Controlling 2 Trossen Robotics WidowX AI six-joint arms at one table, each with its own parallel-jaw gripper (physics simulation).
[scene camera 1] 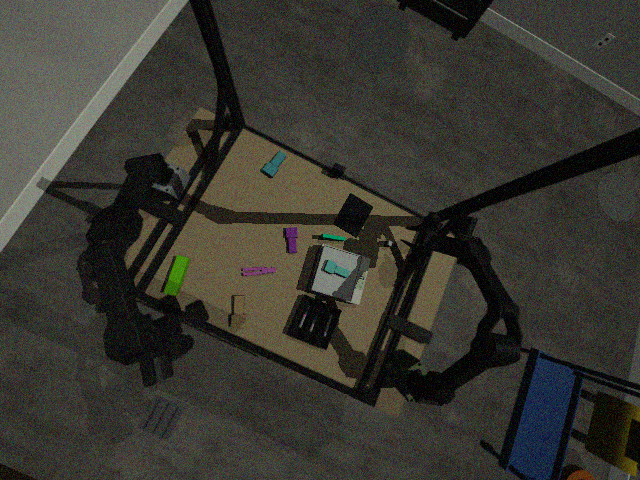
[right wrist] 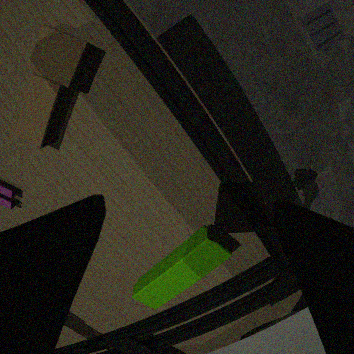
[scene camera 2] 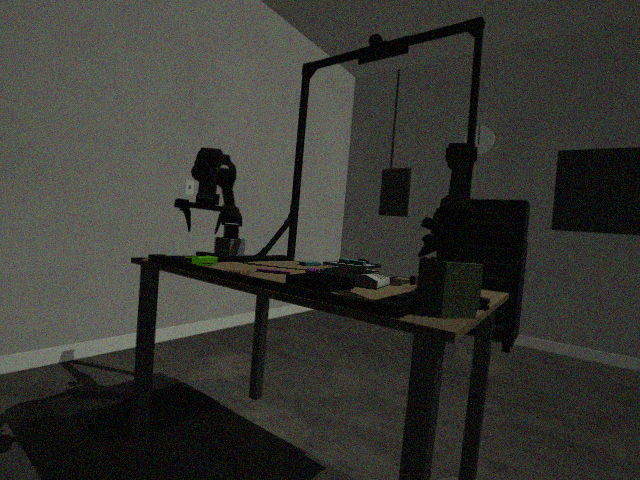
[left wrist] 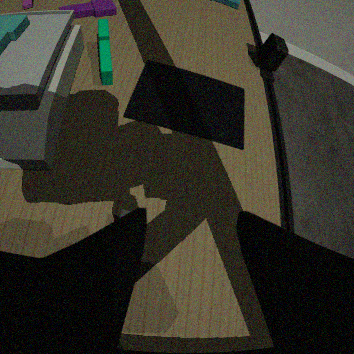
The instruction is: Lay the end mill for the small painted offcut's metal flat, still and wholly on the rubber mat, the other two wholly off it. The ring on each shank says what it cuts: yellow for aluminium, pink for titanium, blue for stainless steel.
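Places are measured from the left arm's base along level axes (x ahead, y left, z up), in metres.
Pixels of known places: left gripper, fingertip midpoint: (scene camera 1: 403, 233) (scene camera 2: 420, 255) (left wrist: 192, 218); right gripper, fingertip midpoint: (scene camera 1: 183, 320) (right wrist: 190, 206) (scene camera 2: 202, 232); left arm's base, link origin: (scene camera 1: 415, 382) (scene camera 2: 450, 260); right arm's base, link origin: (scene camera 1: 161, 174) (scene camera 2: 230, 238).
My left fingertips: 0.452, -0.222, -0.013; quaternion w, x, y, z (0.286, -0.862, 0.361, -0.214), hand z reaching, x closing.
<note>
Ahead of a thing's pixels: the offset from my left fingertips to its top centre, as dx, dy, dz. Level surfaces: height alone.
The black rubber mat @[dz -0.104] (scene camera 1: 353, 214) (left wrist: 200, 110) lies flat on the table. A black slotted tray @[-0.137, +0.426, -0.078] (scene camera 1: 318, 342) with thin silvery streaks stands below the scale in scene camera 1; they look like end mills, but their ring colours cannot be read. A teal stepped block @[-0.004, +0.272, -0.032] (scene camera 1: 336, 268) (left wrist: 10, 32) lies on the grey-white scale (scene camera 1: 323, 285) (left wrist: 37, 55). Which block is the offcut is not clear. My left gripper (scene camera 1: 407, 234) (scene camera 2: 422, 237) (left wrist: 192, 218) is partly open and empty, to the right of the mat in scene camera 1. My right gripper (scene camera 2: 203, 231) (right wrist: 190, 206) is wide open and empty, raised above the table.
Around lie a green block @[+0.109, +0.220, -0.061] (scene camera 1: 333, 237) (left wrist: 105, 55) between mat and scale, a purple block @[+0.172, +0.364, -0.092] (scene camera 1: 291, 240), a pink forked piece @[+0.124, +0.523, -0.096] (scene camera 1: 258, 270), a second teal block @[+0.477, +0.285, -0.091] (scene camera 1: 273, 164), a lime block @[+0.240, +0.780, -0.075] (scene camera 1: 177, 275) (right wrist: 175, 272) and a brown piece @[+0.028, +0.650, -0.090] (scene camera 1: 238, 304). A frame surrounds the table.
</note>
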